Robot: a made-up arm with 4 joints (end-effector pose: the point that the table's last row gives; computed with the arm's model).
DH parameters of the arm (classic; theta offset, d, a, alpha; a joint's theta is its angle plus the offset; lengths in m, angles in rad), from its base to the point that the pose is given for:
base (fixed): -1.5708 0.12 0 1.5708
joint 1: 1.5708 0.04 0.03 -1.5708
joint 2: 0 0.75 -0.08 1.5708
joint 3: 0 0.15 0.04 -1.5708
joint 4: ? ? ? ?
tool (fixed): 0 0.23 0 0
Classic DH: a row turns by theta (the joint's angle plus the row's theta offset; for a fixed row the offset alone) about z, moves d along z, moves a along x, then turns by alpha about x.
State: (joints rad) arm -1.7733 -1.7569 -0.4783 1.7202
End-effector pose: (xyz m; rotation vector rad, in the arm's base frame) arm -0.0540 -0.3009 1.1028 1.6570 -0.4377 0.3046
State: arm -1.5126 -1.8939 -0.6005 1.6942
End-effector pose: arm -0.0992 -0.0261 1.1313 1.3282 -0.5869 0.3173
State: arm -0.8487 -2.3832 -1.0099 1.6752
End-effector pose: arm -0.1847 0.6316 0.8109 0.3025 -0.9634 0.5725
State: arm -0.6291 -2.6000 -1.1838 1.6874
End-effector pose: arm -0.1846 0.7688 0.5907 -0.1224 -1.0562 0.7131
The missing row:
joint 4: 1.5708 0.28 0.06 1.5708
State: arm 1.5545 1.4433 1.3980 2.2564
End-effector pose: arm -0.4201 0.0019 -0.5284 0.6432 -0.8142 1.6407
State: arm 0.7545 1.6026 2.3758 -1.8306
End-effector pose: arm -0.3296 0.7116 0.0373 -0.0290 0.7571 2.2034
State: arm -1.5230 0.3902 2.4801 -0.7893
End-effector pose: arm -0.4599 0.3106 0.7852 -0.7569 -0.8874 0.7287
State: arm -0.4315 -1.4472 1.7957 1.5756
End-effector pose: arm 0.3154 0.5782 0.4591 0.2021 0.4745 -1.7354
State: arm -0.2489 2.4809 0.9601 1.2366
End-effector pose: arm -0.2778 0.8813 0.5445 1.1263 -2.2615 -1.0397
